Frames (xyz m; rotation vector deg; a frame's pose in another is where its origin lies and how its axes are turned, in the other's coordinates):
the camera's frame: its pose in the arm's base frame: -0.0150 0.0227 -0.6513 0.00 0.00 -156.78
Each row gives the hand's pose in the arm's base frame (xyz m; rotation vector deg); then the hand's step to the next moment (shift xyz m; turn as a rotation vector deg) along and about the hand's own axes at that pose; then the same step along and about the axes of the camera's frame.
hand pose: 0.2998 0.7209 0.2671 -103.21 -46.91 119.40
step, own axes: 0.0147 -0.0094 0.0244 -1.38 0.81 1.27
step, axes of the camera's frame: 0.0219 -0.0199 -0.0050 1.44 1.24 0.75
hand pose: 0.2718 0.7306 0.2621 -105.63 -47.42 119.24
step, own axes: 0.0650 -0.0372 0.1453 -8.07 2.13 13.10
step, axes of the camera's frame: 0.1349 -0.0882 -0.0270 13.64 4.26 6.09
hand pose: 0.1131 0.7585 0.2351 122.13 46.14 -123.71
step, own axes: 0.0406 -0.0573 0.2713 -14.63 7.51 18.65
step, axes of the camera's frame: 0.2668 -0.0793 -0.0324 19.71 11.35 10.03
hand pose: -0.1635 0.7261 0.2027 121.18 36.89 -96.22
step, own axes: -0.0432 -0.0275 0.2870 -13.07 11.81 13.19
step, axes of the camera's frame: 0.2894 0.0266 -0.0229 13.35 14.53 9.75
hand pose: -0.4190 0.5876 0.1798 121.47 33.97 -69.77
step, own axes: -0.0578 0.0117 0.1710 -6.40 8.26 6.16
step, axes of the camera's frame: 0.1649 0.0734 -0.0120 5.52 9.24 5.60
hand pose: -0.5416 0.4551 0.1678 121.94 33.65 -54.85
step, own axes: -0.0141 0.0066 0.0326 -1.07 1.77 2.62
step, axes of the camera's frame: 0.0297 0.0206 -0.0014 1.92 2.70 0.36
